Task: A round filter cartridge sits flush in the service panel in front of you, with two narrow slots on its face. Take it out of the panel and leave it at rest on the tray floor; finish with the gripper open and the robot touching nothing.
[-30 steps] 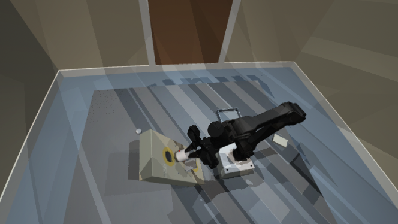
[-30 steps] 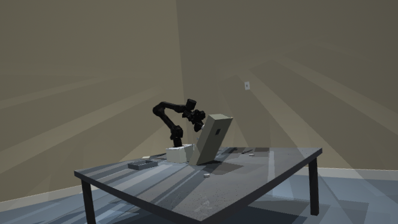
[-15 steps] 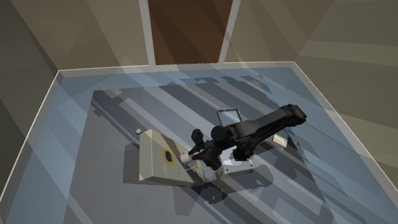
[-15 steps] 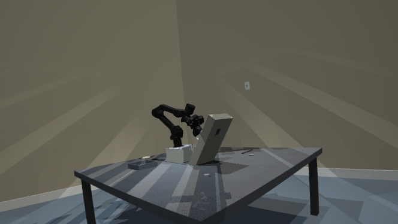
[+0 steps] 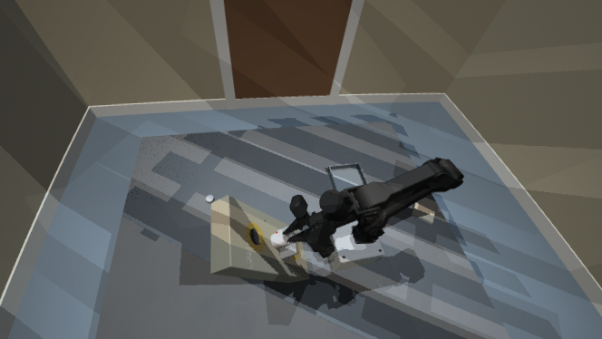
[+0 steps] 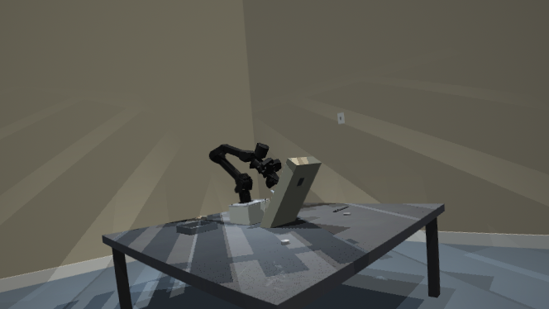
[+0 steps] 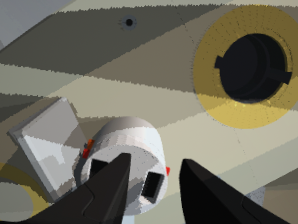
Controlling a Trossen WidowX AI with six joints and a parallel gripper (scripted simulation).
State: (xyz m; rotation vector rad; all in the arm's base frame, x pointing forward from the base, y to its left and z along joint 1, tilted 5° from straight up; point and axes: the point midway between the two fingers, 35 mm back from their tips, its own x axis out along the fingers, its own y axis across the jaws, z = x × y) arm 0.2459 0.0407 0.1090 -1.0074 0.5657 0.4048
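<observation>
Now: the grey filter cartridge 3 cm below my gripper tip, 1 cm to the right of it and 1 cm ahead of it. Also, from my gripper tip: tan card: 61 cm behind, 20 cm below, 16 cm to the right; then dark tray: 32 cm to the right, 30 cm behind, 20 cm below; then beige service panel: 5 cm below, 5 cm ahead, 1 cm to the left.
</observation>
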